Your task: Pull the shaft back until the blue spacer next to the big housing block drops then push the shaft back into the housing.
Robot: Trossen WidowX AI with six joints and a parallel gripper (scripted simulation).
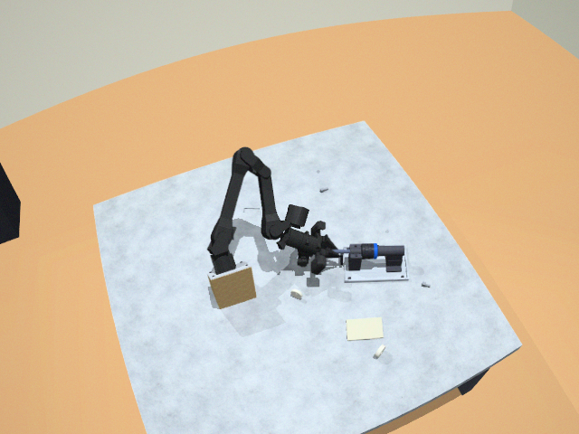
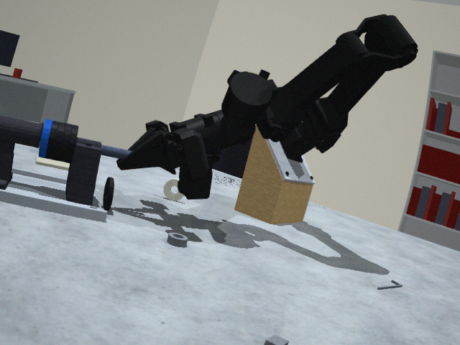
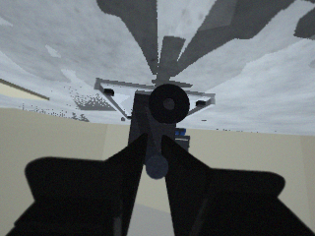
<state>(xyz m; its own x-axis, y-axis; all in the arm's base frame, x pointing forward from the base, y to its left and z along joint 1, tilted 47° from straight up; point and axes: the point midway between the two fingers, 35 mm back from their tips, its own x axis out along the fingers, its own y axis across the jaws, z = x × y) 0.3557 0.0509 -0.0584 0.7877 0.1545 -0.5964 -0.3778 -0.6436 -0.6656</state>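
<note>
Now: gripper tip 10 mm short of the black disc, 10 mm to the right of it and 40 mm above it. The rest, counted from my gripper tip: grey ring 20 mm behind, 130 mm to the left, 60 mm below; blue spacer 110 mm ahead, 50 mm to the right, 20 mm above; dark shaft 50 mm ahead, 20 mm to the right, 20 mm above.
</note>
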